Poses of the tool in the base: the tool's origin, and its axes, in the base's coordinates. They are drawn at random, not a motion.
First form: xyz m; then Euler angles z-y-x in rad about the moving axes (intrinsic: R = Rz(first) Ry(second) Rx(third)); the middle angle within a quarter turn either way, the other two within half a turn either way.
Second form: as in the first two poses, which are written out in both.
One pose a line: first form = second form
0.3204 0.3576 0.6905 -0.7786 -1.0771 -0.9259 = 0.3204 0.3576 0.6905 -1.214 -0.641 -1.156
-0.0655 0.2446 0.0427 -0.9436 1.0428 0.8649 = -0.0655 0.2446 0.0427 1.224 0.550 -1.257
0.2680 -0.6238 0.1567 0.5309 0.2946 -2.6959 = 0.2680 -0.6238 0.1567 -2.664 -0.629 0.554
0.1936 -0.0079 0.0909 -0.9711 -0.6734 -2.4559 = 0.1936 -0.0079 0.0909 -2.427 0.917 -1.226
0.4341 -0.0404 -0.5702 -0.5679 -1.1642 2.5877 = 0.4341 -0.0404 -0.5702 1.873 -0.949 1.140
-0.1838 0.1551 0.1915 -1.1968 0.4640 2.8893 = -0.1838 0.1551 0.1915 -2.514 1.606 0.795
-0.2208 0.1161 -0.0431 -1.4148 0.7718 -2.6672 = -0.2208 0.1161 -0.0431 -1.584 1.648 0.345
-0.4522 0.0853 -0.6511 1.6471 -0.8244 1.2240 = -0.4522 0.0853 -0.6511 1.557 0.425 1.838
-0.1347 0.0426 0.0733 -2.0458 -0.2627 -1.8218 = -0.1347 0.0426 0.0733 -1.312 1.726 -1.577
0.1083 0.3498 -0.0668 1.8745 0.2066 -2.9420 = 0.1083 0.3498 -0.0668 1.839 2.449 -0.435
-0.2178 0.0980 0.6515 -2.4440 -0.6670 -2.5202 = -0.2178 0.0980 0.6515 1.126 -2.275 1.060
